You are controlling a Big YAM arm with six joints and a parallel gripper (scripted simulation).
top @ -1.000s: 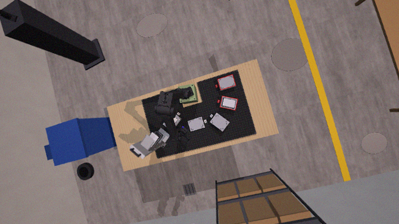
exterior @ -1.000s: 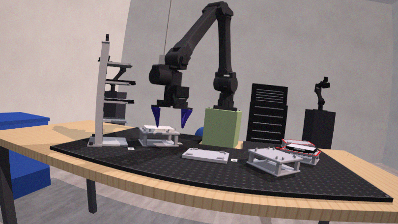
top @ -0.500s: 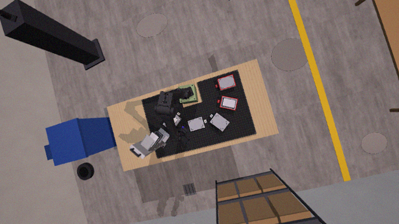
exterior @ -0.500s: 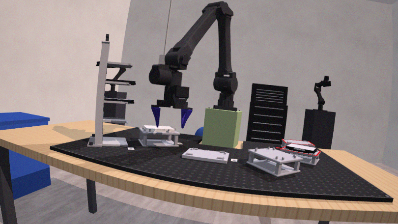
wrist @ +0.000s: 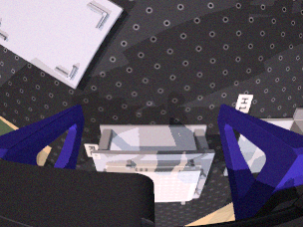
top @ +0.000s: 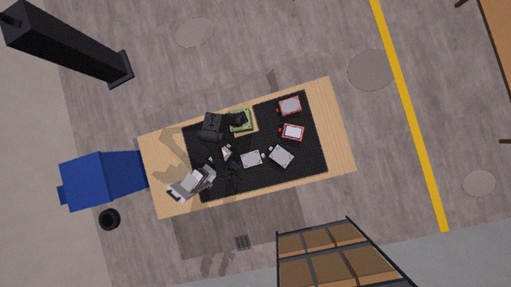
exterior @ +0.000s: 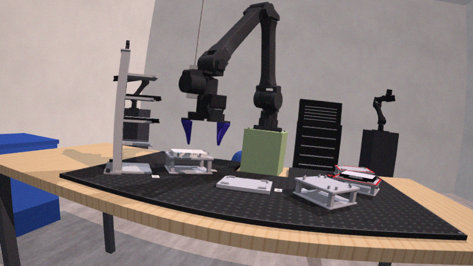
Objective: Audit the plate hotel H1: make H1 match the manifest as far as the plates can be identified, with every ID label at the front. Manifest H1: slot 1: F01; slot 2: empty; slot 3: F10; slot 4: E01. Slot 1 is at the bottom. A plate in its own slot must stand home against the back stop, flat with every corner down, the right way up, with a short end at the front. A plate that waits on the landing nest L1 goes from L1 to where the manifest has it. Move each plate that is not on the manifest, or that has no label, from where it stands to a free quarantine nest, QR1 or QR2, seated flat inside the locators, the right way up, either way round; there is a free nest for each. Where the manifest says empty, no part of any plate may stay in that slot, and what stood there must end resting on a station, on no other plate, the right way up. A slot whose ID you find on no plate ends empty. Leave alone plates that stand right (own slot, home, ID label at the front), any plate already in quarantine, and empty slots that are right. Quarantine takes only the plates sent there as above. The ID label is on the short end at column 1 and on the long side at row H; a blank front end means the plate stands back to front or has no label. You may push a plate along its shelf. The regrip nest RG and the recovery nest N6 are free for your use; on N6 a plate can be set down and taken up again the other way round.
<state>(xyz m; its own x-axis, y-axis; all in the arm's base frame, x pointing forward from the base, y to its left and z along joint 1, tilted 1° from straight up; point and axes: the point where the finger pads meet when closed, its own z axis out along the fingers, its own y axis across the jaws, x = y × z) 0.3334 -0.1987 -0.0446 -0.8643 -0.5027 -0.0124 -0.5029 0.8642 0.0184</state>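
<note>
Right now the white well plate is 150 mm behind my hand, 90 mm to the right of it and 60 mm below it. The rest, counted from my hand: flat grey nest (140 mm to the left, 120 mm below, 20 mm behind); H1 tag (160 mm to the right, 130 mm below, 10 mm ahead); regrip nest RG (150 mm behind, 90 mm to the right, 70 mm below).
</note>
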